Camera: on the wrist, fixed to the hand. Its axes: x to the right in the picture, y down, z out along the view.
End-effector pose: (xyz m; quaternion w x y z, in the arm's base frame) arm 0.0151 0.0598 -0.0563 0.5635 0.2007 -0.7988 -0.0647
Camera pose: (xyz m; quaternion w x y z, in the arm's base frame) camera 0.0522 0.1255 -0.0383 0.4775 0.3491 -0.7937 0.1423
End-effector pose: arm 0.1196 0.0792 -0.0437 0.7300 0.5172 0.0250 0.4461
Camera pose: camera 0.0475 0.1047 -0.0311 0.5702 0.6989 0.1364 0.4095
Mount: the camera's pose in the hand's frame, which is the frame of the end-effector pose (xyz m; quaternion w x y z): -0.0207 0.0566 -0.0488 0.9639 0.2659 -0.0147 -0.0085
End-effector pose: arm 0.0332 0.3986 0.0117 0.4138 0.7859 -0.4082 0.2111
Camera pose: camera -0.0247 0.4301 0.0526 0.1857 0.8741 -0.3367 0.2969
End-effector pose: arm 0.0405 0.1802 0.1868 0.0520 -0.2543 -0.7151 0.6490
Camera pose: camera 0.0949 0.2169 0.1455 0.1127 -0.2157 -0.5196 0.8190
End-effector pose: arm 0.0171 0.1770 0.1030 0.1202 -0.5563 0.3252 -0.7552
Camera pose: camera -0.0306 0.1627 0.0436 0.2621 -0.5181 0.1062 -0.8072
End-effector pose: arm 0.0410 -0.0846 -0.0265 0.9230 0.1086 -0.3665 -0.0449
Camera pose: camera 0.0596 -0.0180 -0.0616 0.8550 0.3525 -0.3778 0.0447
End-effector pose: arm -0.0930 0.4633 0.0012 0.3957 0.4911 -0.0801 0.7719
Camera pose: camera -0.1617 0.4391 -0.0254 0.2562 0.5906 0.1264 0.7547
